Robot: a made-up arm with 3 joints.
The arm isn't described. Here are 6 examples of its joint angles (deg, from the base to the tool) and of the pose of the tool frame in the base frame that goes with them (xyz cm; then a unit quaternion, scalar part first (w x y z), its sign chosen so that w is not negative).
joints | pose
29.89 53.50 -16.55 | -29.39 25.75 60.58 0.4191 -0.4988 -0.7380 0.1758
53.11 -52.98 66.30 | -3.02 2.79 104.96 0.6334 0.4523 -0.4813 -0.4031
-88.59 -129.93 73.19 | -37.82 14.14 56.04 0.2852 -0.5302 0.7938 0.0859
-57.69 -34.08 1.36 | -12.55 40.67 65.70 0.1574 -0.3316 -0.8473 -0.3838
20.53 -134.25 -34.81 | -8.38 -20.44 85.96 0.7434 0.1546 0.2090 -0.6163
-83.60 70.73 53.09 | 15.08 -1.66 40.39 0.0812 -0.8403 -0.4270 0.3239
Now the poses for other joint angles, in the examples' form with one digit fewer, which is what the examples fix.
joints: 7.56 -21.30 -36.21
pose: -17.6 30.2 86.2 0.609 -0.487 -0.498 -0.379
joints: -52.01 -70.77 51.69
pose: -30.2 32.0 75.7 0.114 0.165 -0.952 -0.230
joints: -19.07 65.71 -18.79
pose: -9.5 19.8 39.5 0.017 -0.762 -0.636 0.121
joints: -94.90 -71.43 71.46
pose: -17.8 37.2 52.9 0.207 -0.084 0.966 -0.127
